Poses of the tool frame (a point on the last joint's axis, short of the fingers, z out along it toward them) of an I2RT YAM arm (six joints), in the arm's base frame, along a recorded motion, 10 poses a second.
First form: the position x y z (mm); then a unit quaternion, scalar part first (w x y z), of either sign.
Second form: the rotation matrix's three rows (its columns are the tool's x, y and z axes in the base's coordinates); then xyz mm. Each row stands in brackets. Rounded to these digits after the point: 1 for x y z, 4 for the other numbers.
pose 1, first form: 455.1 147.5 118.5 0.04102 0.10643 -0.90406 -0.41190
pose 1, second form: [[-0.9740 -0.1586 -0.1618], [-0.2262 0.6380 0.7360], [-0.0135 0.7535 -0.6573]], [455.1 147.5 118.5]
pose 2, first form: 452.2 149.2 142.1 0.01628 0.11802 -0.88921 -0.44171
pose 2, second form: [[-0.9716 -0.1955 -0.1332], [-0.2243 0.5819 0.7817], [-0.0753 0.7894 -0.6093]], [452.2 149.2 142.1]
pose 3, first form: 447.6 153.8 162.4 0.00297 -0.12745 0.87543 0.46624
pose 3, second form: [[-0.9675 -0.2259 -0.1136], [-0.2204 0.5328 0.8171], [-0.1240 0.8156 -0.5652]], [447.6 153.8 162.4]
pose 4, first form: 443.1 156.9 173.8 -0.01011 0.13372 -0.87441 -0.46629
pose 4, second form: [[-0.9640 -0.2433 -0.1070], [-0.2244 0.5294 0.8182], [-0.1424 0.8128 -0.5649]], [443.1 156.9 173.8]
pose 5, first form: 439.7 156.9 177.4 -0.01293 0.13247 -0.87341 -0.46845
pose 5, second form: [[-0.9646 -0.2435 -0.1015], [-0.2193 0.5260 0.8217], [-0.1467 0.8149 -0.5608]], [439.7 156.9 177.4]
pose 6, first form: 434.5 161.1 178.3 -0.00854 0.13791 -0.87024 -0.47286
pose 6, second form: [[-0.9618 -0.2481 -0.1156], [-0.2320 0.5148 0.8254], [-0.1453 0.8206 -0.5527]], [434.5 161.1 178.3]
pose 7, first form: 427.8 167.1 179.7 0.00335 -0.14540 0.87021 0.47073
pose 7, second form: [[-0.9577 -0.2562 -0.1311], [-0.2499 0.5145 0.8202], [-0.1427 0.8183 -0.5568]], [427.8 167.1 179.7]
